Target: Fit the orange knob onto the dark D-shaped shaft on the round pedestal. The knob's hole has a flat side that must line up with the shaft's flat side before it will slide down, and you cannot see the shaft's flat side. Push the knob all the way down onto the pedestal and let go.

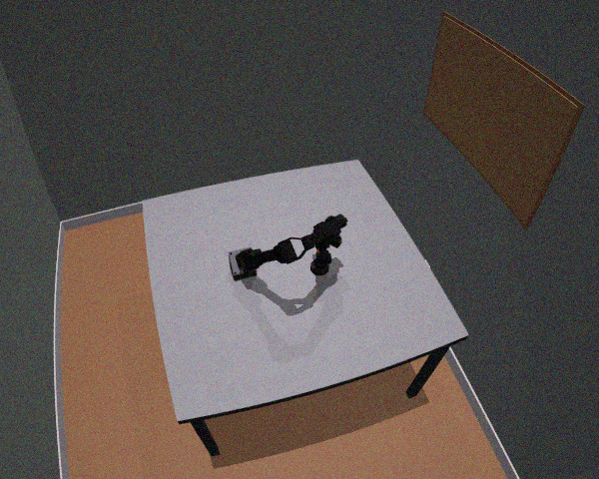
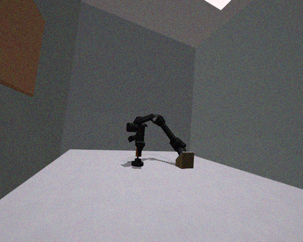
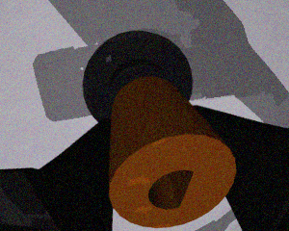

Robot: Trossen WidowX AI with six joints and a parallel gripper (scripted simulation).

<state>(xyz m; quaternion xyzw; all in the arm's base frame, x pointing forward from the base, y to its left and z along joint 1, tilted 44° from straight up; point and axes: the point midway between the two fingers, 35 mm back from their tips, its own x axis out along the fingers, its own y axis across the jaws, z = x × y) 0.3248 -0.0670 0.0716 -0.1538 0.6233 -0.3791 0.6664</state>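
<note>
The orange knob lies 20 mm above my gripper tip. Round my gripper tip: pedestal (40 mm below).
</note>
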